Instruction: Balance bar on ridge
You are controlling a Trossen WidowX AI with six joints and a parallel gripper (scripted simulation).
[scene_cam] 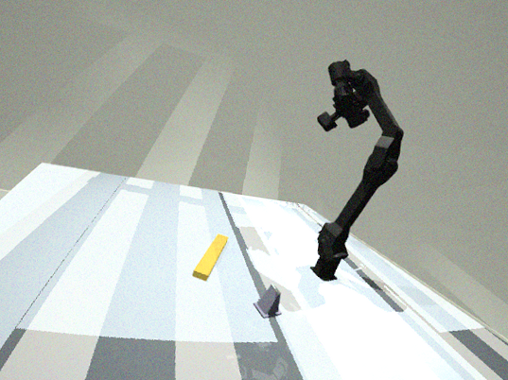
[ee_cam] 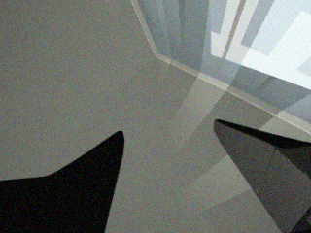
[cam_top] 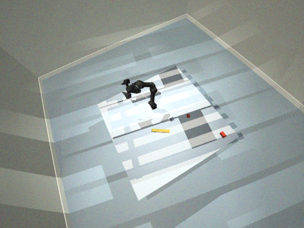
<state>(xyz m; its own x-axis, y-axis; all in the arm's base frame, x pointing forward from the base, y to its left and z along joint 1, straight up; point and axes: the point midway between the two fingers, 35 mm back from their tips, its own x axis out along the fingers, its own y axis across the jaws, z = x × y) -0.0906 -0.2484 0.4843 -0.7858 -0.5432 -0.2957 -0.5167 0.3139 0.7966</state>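
The yellow bar is 47 cm below my gripper tip, 45 cm ahead of it and 18 cm to the left of it. The rest, counted from my gripper tip: red cube 57 cm to the left, 46 cm below, 46 cm ahead.
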